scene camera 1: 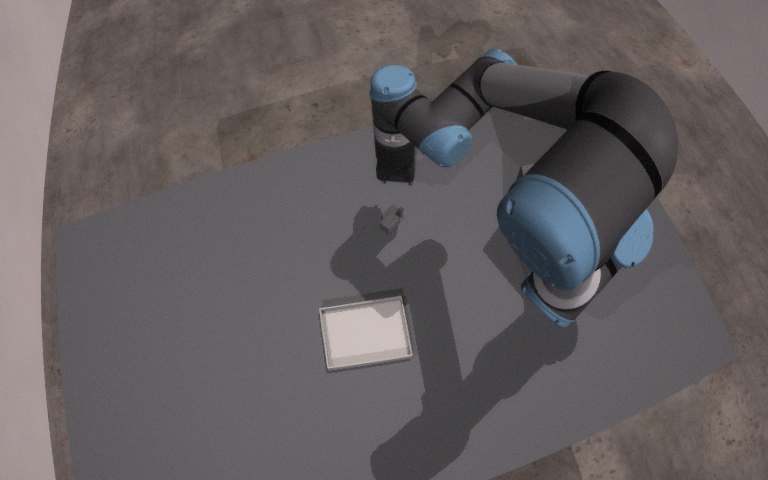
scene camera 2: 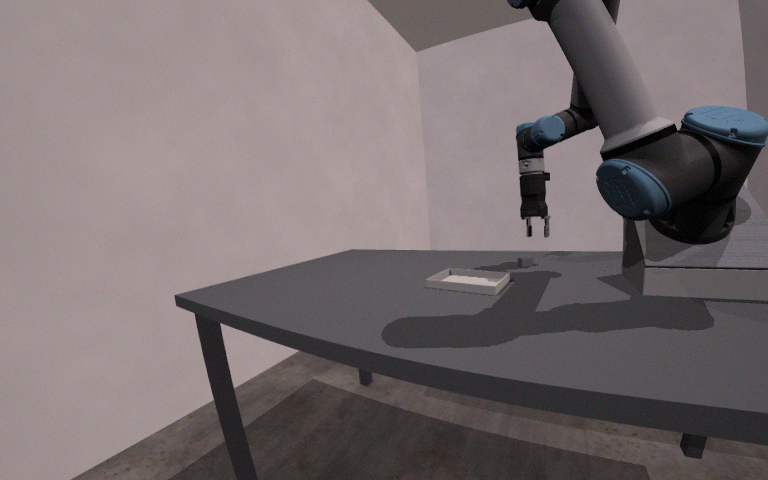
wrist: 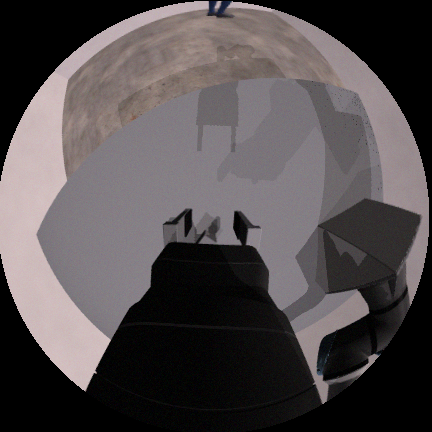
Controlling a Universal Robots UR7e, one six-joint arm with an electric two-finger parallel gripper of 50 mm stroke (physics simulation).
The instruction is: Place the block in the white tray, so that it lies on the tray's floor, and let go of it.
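Frame: origin at the arm's base, x ahead, y left, z up, level; centimetres.
Where they show: gripper, between the fingertips: [scene camera 1: 397, 180] [scene camera 2: 538, 236] [wrist: 212, 218]; arm's base, origin of its link: [scene camera 2: 687, 217] [wrist: 378, 264].
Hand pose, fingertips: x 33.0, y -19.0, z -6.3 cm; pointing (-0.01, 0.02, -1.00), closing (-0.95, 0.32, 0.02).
Things, the pixels of their top centre, and the offset from my fingertips. Level surfaces: height alone.
- small grey block, centre of its top: [wrist: 204, 246] [scene camera 1: 389, 219] [scene camera 2: 525, 257] dz -5.7, dx +3.2, dy +6.0 cm
- white tray, centre of its top: [scene camera 1: 364, 332] [scene camera 2: 469, 276] dz -6.3, dx +13.6, dy +29.4 cm
- grey table, height of its surface: dz -8.2 cm
A small grey block [scene camera 1: 389, 220] [scene camera 2: 525, 262] [wrist: 204, 223] lies on the table, beyond the tray in scene camera 2. In the wrist view it shows between the fingers, well below them and partly hidden by the gripper body. My gripper [scene camera 1: 397, 182] [scene camera 2: 538, 233] [wrist: 212, 218] is open and empty, pointing down, and hangs clearly above the table and the block. The white tray [scene camera 1: 324, 339] [scene camera 2: 464, 288] stands upright on the table, below the block in scene camera 1, with a bare floor partly in the arm's shadow. It does not show in the wrist view.
The grey table [scene camera 1: 169, 283] [scene camera 2: 317, 294] bears the tray, the block and the arm's broad shadows. The robot's pedestal [scene camera 2: 707, 283] [wrist: 370, 230] stands at the right. The arm's upper links hang over the right side. A person's legs [wrist: 219, 7] show far off at the wrist view's top edge.
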